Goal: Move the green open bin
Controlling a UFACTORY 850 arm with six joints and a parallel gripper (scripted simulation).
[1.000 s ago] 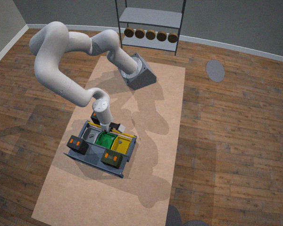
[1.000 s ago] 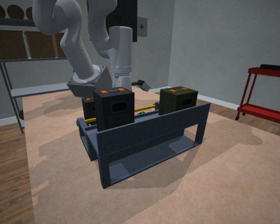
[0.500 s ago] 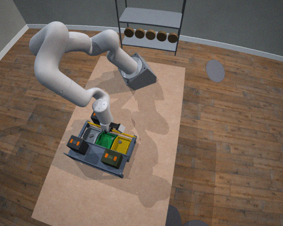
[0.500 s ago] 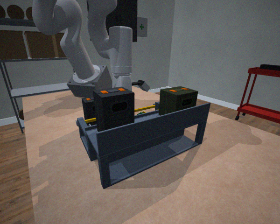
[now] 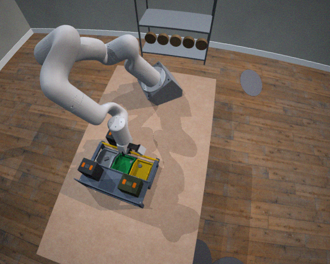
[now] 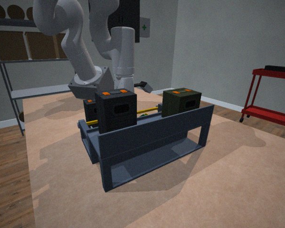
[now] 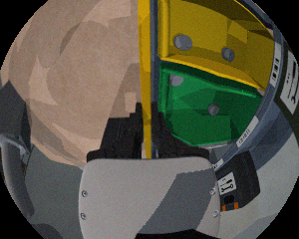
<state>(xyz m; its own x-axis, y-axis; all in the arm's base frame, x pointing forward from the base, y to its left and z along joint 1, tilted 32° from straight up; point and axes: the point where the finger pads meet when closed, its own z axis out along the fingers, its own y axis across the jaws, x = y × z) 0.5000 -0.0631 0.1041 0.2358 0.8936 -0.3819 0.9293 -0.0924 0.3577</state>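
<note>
Right now my hand is 100 mm short of the green bin, 30 mm to the left of it and 30 mm above it. From my hand the other things lie so: yellow bin (130 mm ahead, 80 mm to the left, 30 mm below); thin yellow bar (20 mm below).
</note>
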